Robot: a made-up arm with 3 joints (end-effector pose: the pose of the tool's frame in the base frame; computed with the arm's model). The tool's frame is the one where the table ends.
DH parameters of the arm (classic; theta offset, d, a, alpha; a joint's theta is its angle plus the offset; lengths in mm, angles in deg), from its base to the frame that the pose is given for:
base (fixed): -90 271 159 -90
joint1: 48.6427 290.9 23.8 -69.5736
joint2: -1.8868 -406.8 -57 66.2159
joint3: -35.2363 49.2 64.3 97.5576
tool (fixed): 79.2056 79 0 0
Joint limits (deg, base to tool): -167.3..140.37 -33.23..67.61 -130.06..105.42
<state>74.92 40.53 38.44</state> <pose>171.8 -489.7 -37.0 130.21 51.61 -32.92</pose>
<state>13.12 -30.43 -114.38</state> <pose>106.3 -381.1 522.1 -94.57 -48.46 -6.67</pose>
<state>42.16 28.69 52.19</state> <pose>173.5 -586.4 190.6 112.75 27.20 -35.71</pose>
Working (the frame after each row of the table, in the pose's form):
after base (fixed): 0.0 -159.0 271.0 -69.28 69.28 -69.28
after joint1: 290.9 -158.7 247.2 -53.40 77.28 54.49
after joint2: 173.0 -549.5 292.6 6.18 114.47 11.97
after joint3: 191.3 -515.8 221.3 79.43 106.03 -81.06

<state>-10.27 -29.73 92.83</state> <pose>204.1 -425.8 535.6 82.44 10.61 16.62</pose>
Working (the frame after each row of the table, in the pose's form):
after base (fixed): 0.0 -159.0 271.0 -69.28 69.28 -69.28
after joint1: 290.9 -177.7 256.2 -91.56 103.80 16.39
after joint2: 120.9 -369.8 577.1 -57.61 54.03 -33.49
after joint3: 180.6 -351.0 525.6 58.67 62.77 -47.97

